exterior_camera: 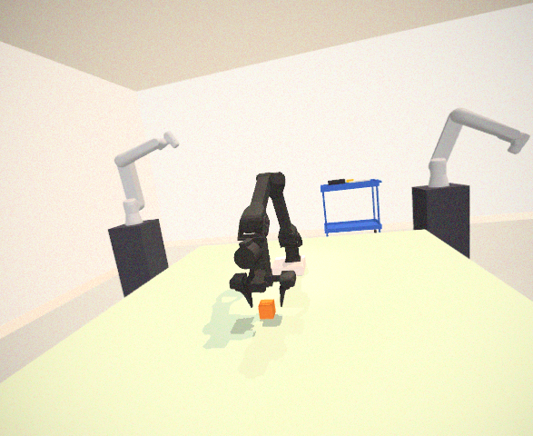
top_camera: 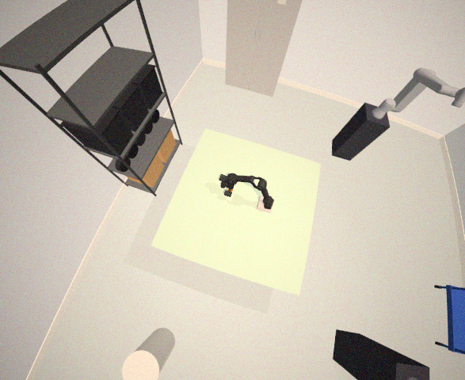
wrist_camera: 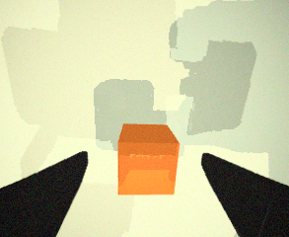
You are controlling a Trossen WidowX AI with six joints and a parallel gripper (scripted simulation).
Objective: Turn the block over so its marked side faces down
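My gripper tip is 1 cm past the orange block and 1 cm above it.
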